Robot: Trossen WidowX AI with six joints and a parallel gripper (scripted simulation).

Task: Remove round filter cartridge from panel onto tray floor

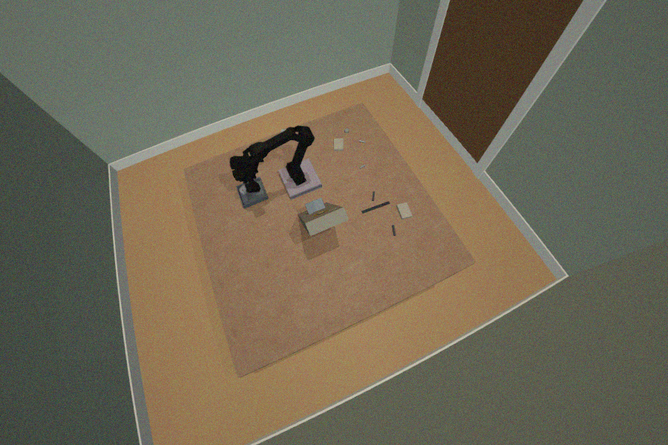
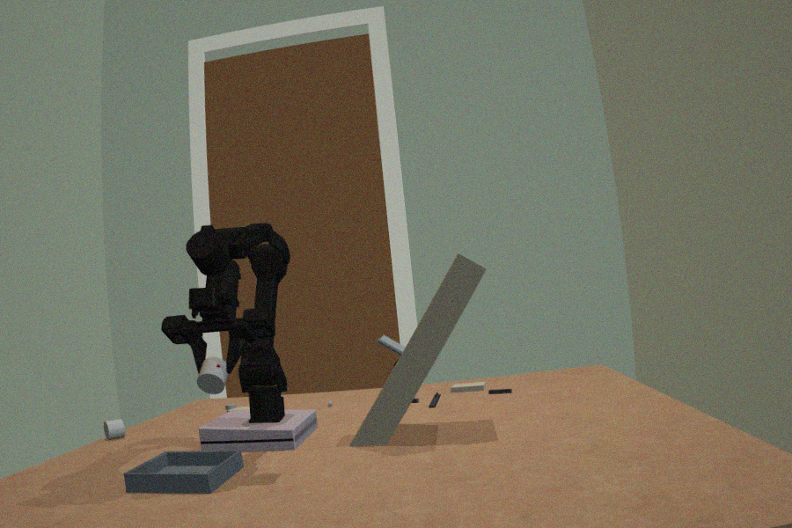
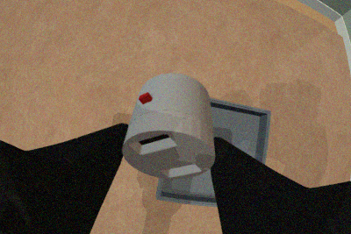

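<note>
Right now my gripper tip is 170 mm above the dark tray, 80 mm past it and 20 mm to the right of it. The rest, counted from my gripper tip: white round cartridge (right at my gripper tip); service panel (350 mm ahead, 260 mm to the left).
</note>
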